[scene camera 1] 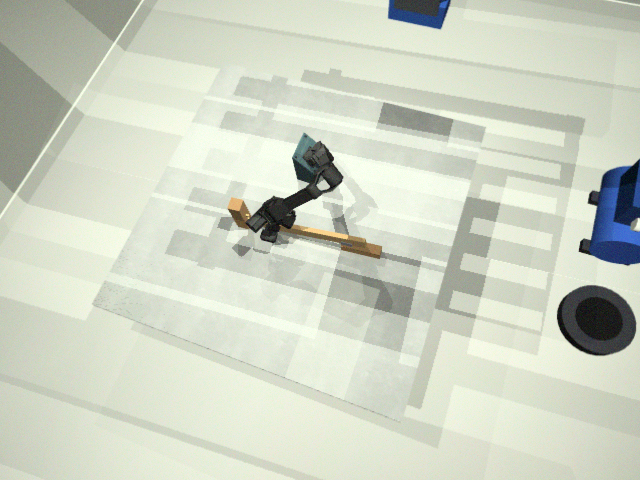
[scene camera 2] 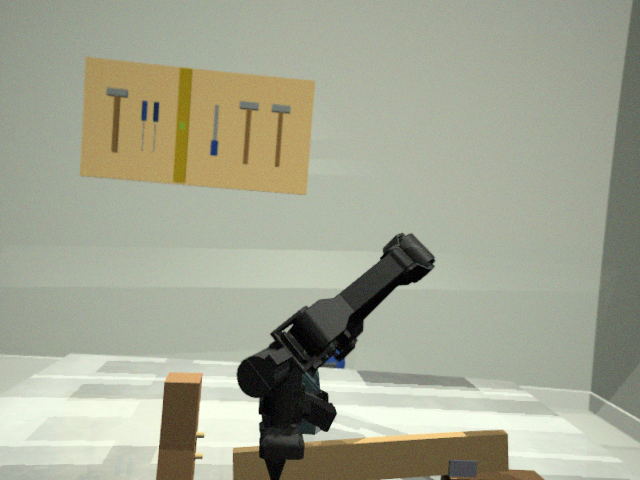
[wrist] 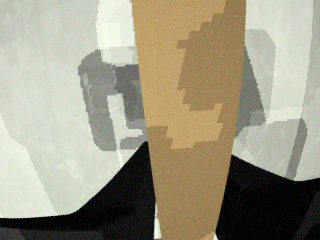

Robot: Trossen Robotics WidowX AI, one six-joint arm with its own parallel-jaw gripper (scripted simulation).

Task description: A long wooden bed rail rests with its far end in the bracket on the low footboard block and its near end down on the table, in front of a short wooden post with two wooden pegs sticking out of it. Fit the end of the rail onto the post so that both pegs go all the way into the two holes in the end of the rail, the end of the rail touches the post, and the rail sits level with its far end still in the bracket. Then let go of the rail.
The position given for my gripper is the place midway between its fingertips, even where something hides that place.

Note:
My gripper (wrist: 170,146) carries a wooden bed rail (scene camera 1: 295,229). Further things: a short wooden post (scene camera 1: 237,207).
The wooden bed rail shows as well in the wrist view (wrist: 190,66).

